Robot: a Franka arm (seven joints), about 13 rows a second.
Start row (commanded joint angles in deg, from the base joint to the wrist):
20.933, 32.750, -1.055, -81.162, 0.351, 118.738, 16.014
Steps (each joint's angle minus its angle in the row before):
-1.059, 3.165, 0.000, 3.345, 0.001, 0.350, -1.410
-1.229, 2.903, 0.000, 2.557, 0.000, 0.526, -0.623
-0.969, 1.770, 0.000, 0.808, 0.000, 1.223, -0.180
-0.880, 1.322, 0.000, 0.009, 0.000, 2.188, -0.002
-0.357, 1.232, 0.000, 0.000, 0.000, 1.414, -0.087
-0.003, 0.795, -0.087, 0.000, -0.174, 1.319, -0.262
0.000, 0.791, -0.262, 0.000, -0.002, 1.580, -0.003
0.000, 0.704, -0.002, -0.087, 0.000, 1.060, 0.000
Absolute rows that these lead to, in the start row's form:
19.874, 35.915, -1.055, -77.817, 0.352, 119.088, 14.604
18.645, 38.818, -1.055, -75.260, 0.352, 119.614, 13.981
17.676, 40.588, -1.055, -74.452, 0.352, 120.837, 13.801
16.796, 41.910, -1.055, -74.443, 0.352, 123.025, 13.799
16.439, 43.142, -1.055, -74.443, 0.352, 124.439, 13.712
16.436, 43.937, -1.142, -74.443, 0.178, 125.758, 13.450
16.436, 44.728, -1.404, -74.443, 0.176, 127.338, 13.447
16.436, 45.432, -1.406, -74.530, 0.176, 128.398, 13.447

